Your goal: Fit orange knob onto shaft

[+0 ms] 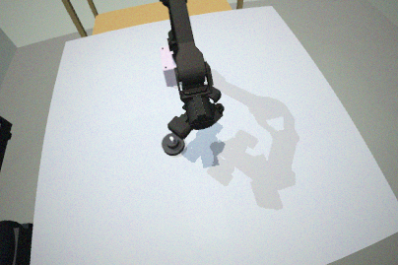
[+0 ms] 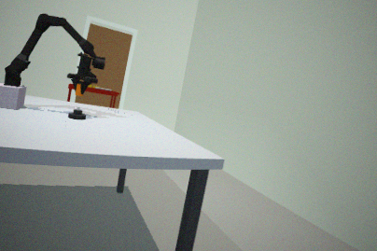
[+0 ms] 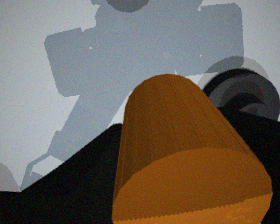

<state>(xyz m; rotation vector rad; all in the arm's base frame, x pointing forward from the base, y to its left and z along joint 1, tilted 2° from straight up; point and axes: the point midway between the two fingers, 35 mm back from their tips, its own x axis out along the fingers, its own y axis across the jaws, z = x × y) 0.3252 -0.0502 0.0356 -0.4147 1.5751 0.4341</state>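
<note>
Right now my gripper tip is 1 cm past the round dark pedestal, 9 cm to the left of it and 9 cm above it. Round my gripper tip: orange knob (3 cm above).
</note>
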